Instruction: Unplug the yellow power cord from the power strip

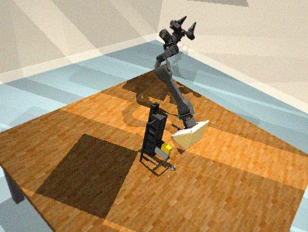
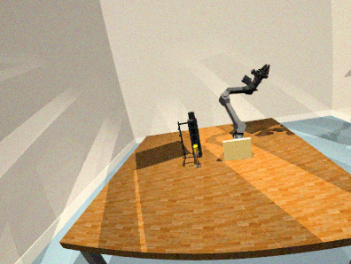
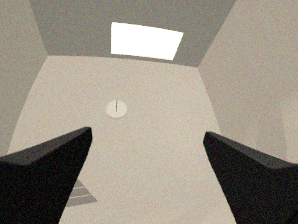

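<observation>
The yellow plug is 580 mm ahead of my gripper tip, 440 mm to the left of it and 410 mm below it.
</observation>
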